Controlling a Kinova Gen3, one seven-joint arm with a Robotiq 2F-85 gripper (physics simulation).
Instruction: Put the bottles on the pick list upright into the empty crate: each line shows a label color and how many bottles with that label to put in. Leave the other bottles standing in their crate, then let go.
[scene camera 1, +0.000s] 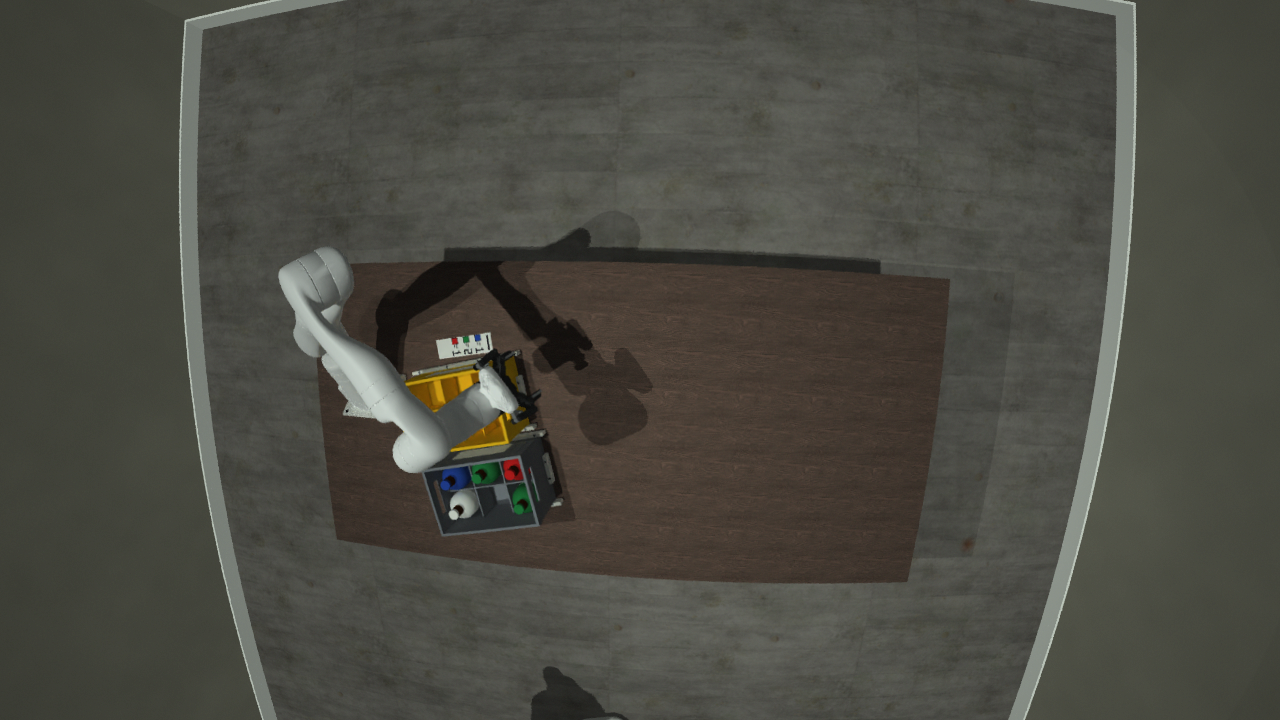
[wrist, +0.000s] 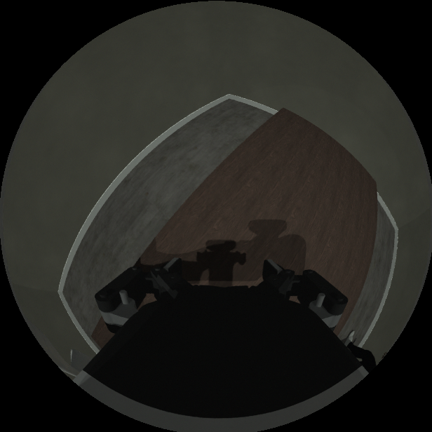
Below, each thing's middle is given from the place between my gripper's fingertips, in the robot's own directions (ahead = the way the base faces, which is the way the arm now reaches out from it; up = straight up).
My hand is 26 cm past the pick list (scene camera 1: 479, 343), 4 cm to the right of it and 30 cm above it. Round my hand: white bottle (scene camera 1: 463, 504) (30 cm behind, 37 cm to the right, 21 cm below).
